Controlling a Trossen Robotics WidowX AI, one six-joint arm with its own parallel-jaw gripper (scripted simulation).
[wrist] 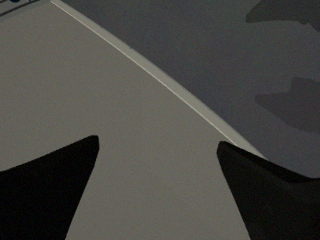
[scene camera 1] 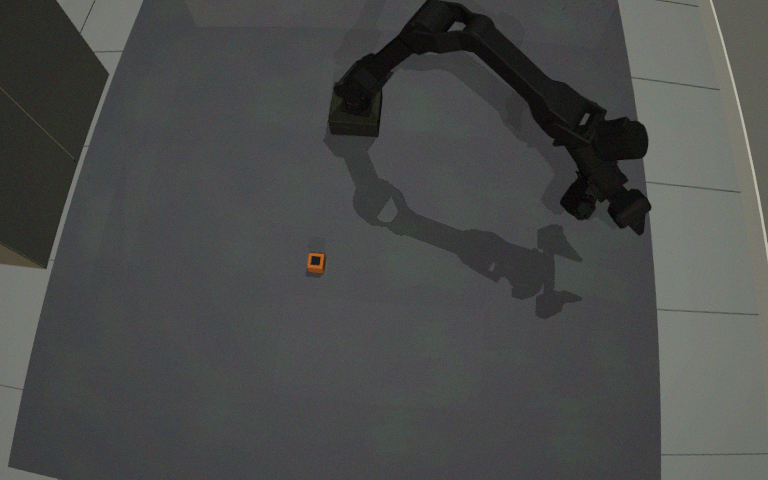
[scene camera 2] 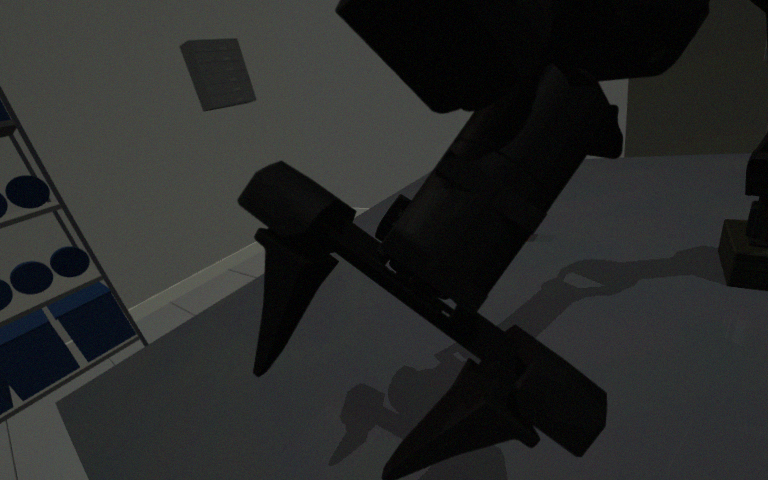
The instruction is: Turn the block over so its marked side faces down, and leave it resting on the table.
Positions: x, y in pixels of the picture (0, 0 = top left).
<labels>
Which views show the gripper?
The wrist view, scene camera 1 and scene camera 2: all of them.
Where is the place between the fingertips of the gripper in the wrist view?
At 160, 145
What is the gripper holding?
Nothing.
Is the gripper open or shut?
Open.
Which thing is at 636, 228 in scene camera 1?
The gripper.
</labels>
